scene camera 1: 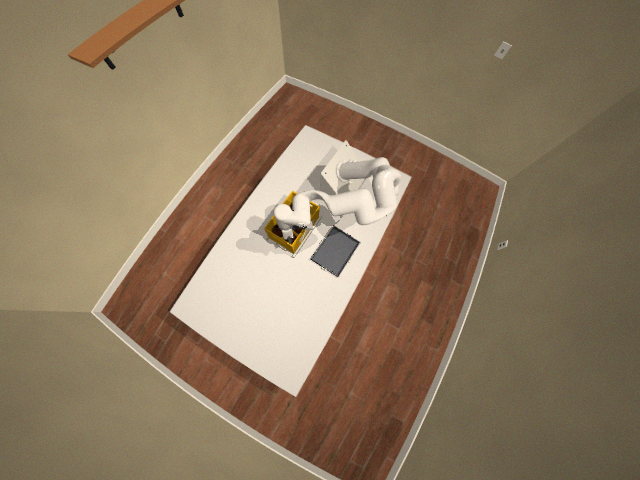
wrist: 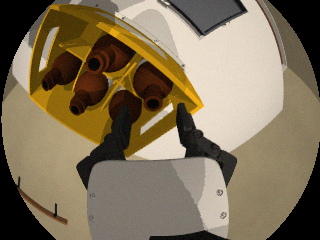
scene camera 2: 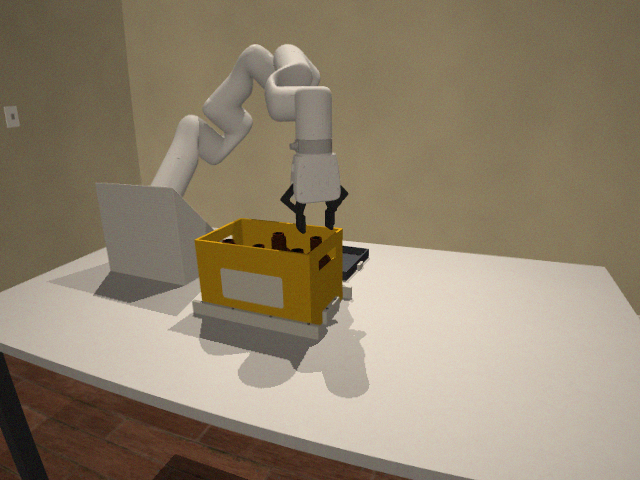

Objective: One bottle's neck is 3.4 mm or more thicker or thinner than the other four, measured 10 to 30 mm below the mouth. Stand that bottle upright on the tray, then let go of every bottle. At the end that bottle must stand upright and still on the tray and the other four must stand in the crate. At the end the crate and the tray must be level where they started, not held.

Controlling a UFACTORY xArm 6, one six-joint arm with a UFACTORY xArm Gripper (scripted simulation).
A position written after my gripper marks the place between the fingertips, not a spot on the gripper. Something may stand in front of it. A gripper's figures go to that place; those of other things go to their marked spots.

My gripper point(wrist: 153, 112): 14 cm from the lens. A yellow crate point(wrist: 77, 36): 32 cm from the lens. A glass bottle point(wrist: 121, 96): 23 cm from the lens. The marked spots on the glass bottle and the yellow crate are 21 cm apart.
